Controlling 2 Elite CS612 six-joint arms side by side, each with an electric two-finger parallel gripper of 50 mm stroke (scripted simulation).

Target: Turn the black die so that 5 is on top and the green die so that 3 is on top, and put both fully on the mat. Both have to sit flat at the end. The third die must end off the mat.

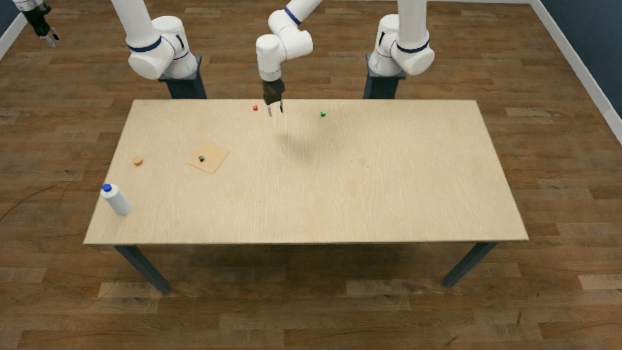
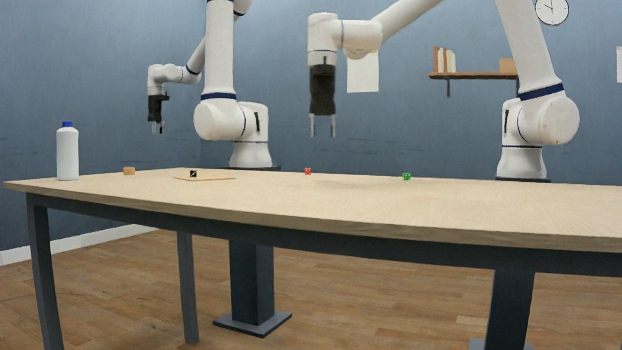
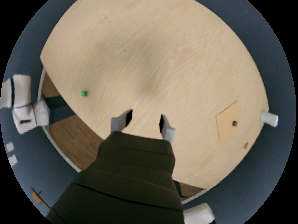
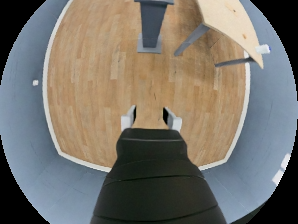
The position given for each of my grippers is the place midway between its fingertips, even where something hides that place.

Observation:
I see my left gripper [image 2: 323,137], my right gripper [image 4: 149,111] and a white bottle [image 2: 67,137].
My left gripper is seen too in image 3 [image 3: 146,117].

